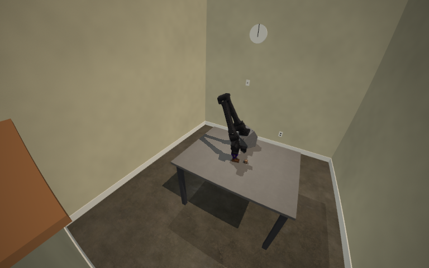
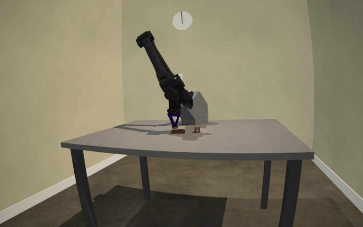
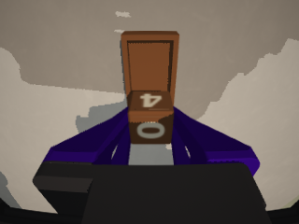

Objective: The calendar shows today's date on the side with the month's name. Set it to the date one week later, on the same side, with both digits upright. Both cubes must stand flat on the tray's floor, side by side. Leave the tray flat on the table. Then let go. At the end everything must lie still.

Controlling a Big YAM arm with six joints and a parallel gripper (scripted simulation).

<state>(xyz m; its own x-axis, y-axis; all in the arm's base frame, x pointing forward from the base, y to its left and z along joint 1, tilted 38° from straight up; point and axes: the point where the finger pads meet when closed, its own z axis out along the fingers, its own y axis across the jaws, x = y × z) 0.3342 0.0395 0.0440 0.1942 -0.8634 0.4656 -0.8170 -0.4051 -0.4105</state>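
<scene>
Right now my hand is 10 mm past the brown tray, 20 mm to the right of it and 40 mm above it.
</scene>
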